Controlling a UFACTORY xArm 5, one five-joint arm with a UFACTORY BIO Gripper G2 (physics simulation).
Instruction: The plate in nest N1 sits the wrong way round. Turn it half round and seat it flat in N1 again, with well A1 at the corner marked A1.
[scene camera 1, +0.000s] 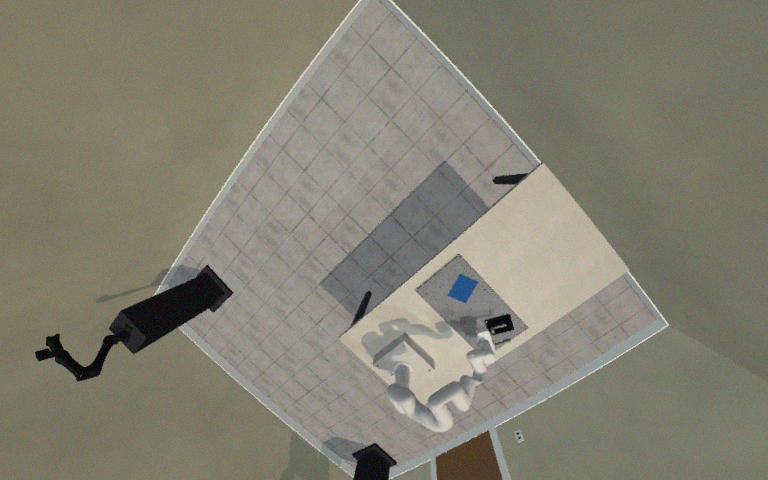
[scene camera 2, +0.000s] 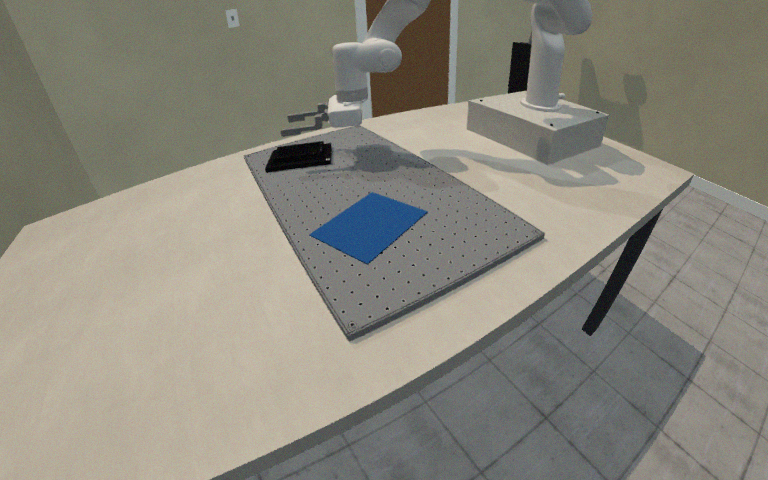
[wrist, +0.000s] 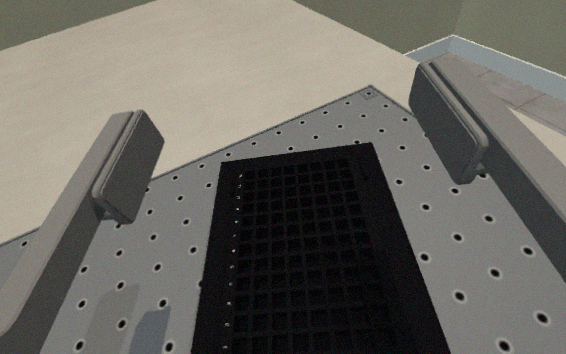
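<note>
The black well plate (scene camera 1: 500, 320) (scene camera 2: 299, 151) (wrist: 300, 240) lies in the black nest (scene camera 2: 271, 166) (wrist: 416, 307) near a corner of the grey board. It looks level in scene camera 2, but black on black hides whether it is fully down. In the wrist view small white marks run along its left side; they are too small to read, and the near end with any letters is cut off. The nest's A1 mark cannot be made out. My gripper (scene camera 1: 504, 333) (scene camera 2: 287, 125) (wrist: 288, 145) is open and empty, above the plate, its fingers apart from it.
The grey perforated board (scene camera 1: 441, 277) (scene camera 2: 453, 249) (wrist: 150, 280) bears a flat blue rectangle (scene camera 1: 462, 288) (scene camera 2: 368, 226) beyond the nest. The arm's base box (scene camera 2: 509, 127) stands on the cream table (scene camera 1: 566, 226) (scene camera 2: 141, 283) (wrist: 175, 65). A table edge runs close behind the nest.
</note>
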